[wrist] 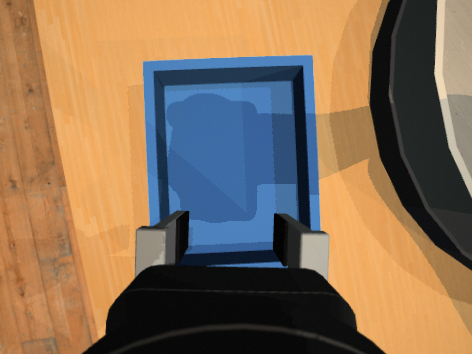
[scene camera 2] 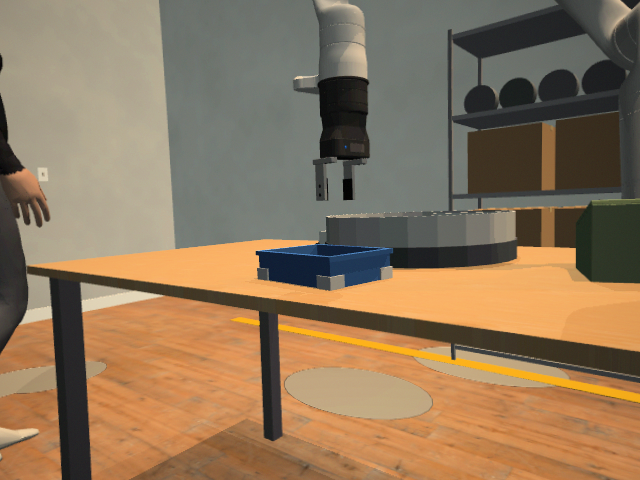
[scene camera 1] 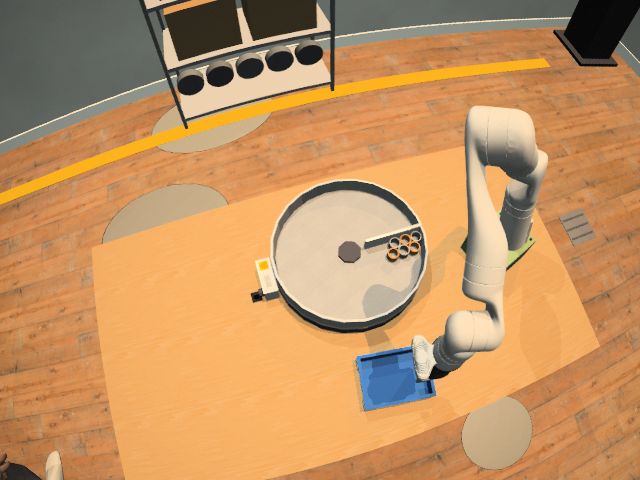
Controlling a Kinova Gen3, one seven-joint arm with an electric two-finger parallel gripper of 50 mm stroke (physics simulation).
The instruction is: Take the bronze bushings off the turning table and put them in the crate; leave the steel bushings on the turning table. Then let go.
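Places are measured from the arm's base along level axes (x ahead, y left, z up), in millimetres.
Where they show: gripper, fingertip midpoint: [wrist: 231, 230] [scene camera 2: 336, 200]; arm's base at its link origin: [scene camera 1: 510, 237].
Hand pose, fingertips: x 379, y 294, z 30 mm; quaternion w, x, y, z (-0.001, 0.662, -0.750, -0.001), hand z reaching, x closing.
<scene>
Things, the pixels of their top centre, and the offset from my fingertips. "spot": a spot on its surface instead.
- blue crate at its top centre: [wrist: 233, 165] [scene camera 2: 322, 249] [scene camera 1: 396, 376] 41 mm ahead, 6 mm right, 83 mm down
- white bar at a spot on its surface: [scene camera 1: 390, 236] spot: 28 mm back, 377 mm right, 44 mm down
- white control box at a spot on its surface: [scene camera 1: 266, 279] spot: 320 mm ahead, 334 mm right, 75 mm down
Three bronze bushings, one [scene camera 1: 393, 258], another [scene camera 1: 405, 235] and a third [scene camera 1: 419, 247], stand in a tight cluster with three steel bushings, one [scene camera 1: 389, 242], another [scene camera 1: 416, 231] and a third [scene camera 1: 403, 256]. All are on the turning table [scene camera 1: 320, 227] [scene camera 2: 421, 229] [wrist: 417, 100], beside its white bar, near the rim on the arm's side. The blue crate [scene camera 1: 360, 382] [scene camera 2: 294, 268] [wrist: 227, 61] shows no bushings inside in the wrist view. My gripper [scene camera 2: 334, 196] [wrist: 231, 230] is open and empty, pointing down high above the crate. Its fingers are hidden in scene camera 1.
The white bar [scene camera 1: 390, 236] stands up on the turning table, whose dark hub [scene camera 1: 349, 251] is central. A white control box [scene camera 1: 266, 279] sits at its outer left side. The arm's green base [scene camera 1: 519, 253] is at the right. A person's hand [scene camera 2: 25, 188] shows at the left.
</scene>
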